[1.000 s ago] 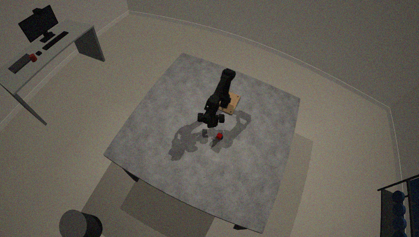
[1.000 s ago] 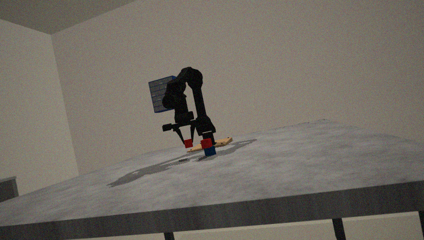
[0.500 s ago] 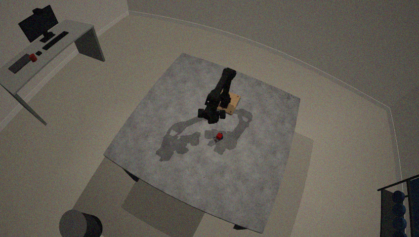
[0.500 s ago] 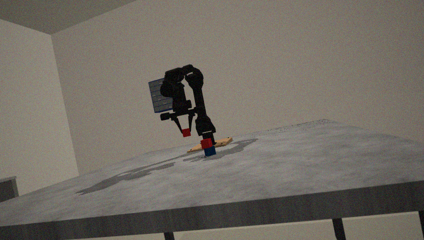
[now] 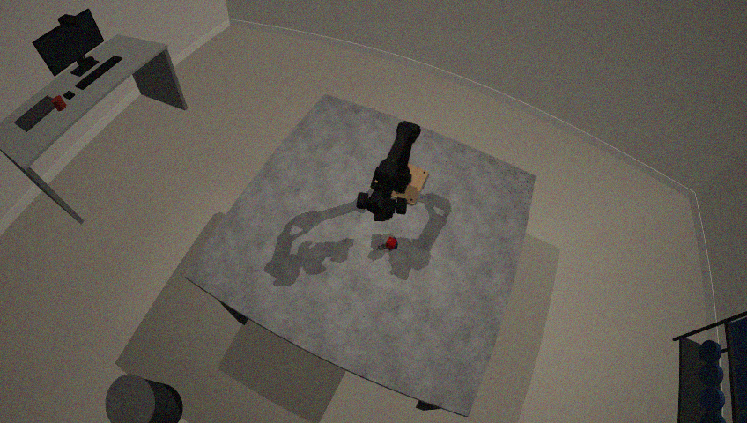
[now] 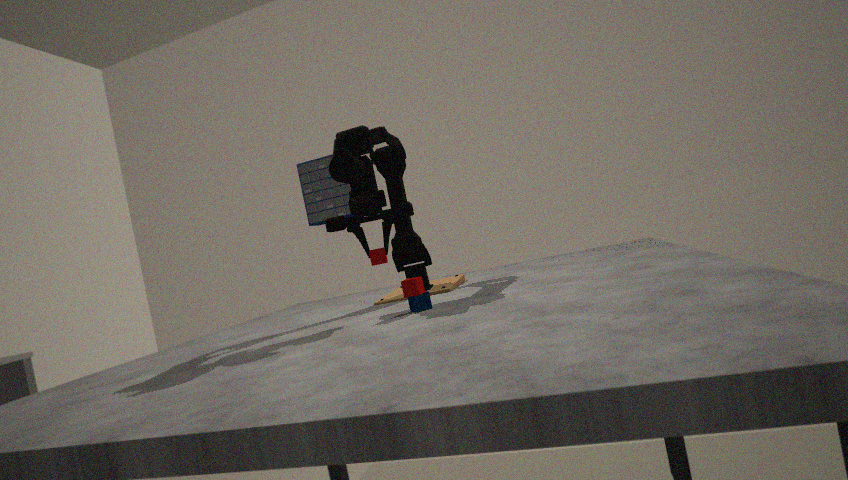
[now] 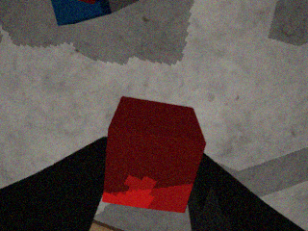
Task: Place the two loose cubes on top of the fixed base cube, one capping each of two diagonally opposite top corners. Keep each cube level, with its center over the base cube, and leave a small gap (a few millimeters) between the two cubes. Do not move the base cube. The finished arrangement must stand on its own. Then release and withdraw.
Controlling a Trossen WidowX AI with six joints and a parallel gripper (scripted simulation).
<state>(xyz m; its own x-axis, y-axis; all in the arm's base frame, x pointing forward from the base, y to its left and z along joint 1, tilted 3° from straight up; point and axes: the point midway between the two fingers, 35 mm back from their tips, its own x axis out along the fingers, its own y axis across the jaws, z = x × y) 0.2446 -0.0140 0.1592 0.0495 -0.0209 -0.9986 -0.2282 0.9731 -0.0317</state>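
Now: gripper tip 40 mm short of the blue base cube, 80 mm to the right of it and 110 mm above it.
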